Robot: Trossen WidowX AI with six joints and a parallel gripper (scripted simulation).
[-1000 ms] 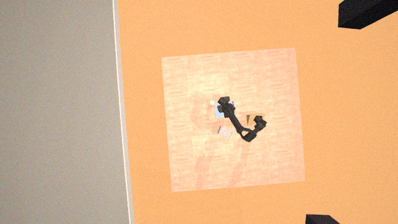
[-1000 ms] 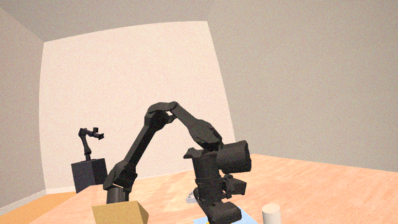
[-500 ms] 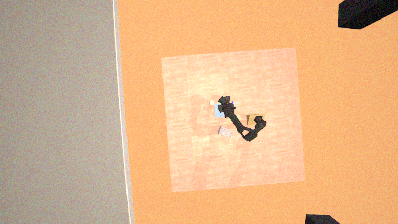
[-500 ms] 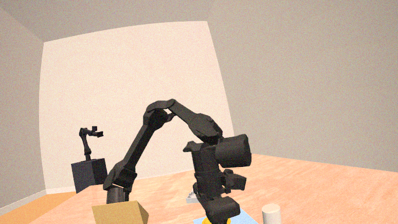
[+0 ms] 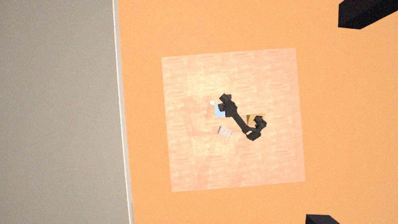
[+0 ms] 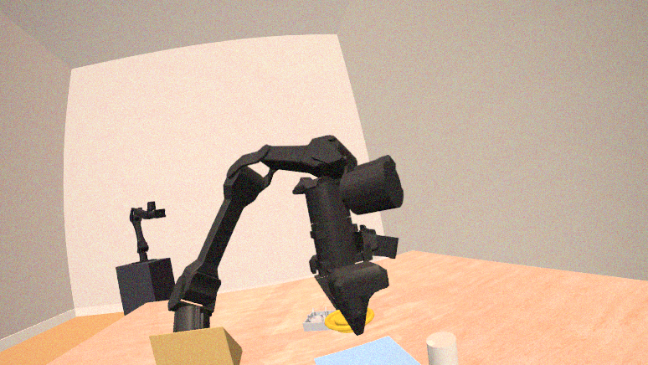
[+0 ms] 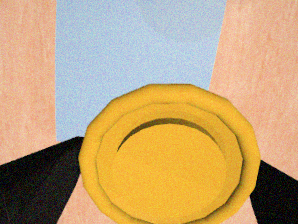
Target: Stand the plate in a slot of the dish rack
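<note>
Right now my gripper tip is 24 cm to the right of the grey dish rack, 8 cm above it and 2 cm past it. From my gripper tip the other things lie so: blue spoon: 10 cm below, 9 cm behind, 1 cm to the right; then yellow plate: 1 cm above; then light blue mat: 10 cm below, 3 cm to the left, 1 cm ahead.
</note>
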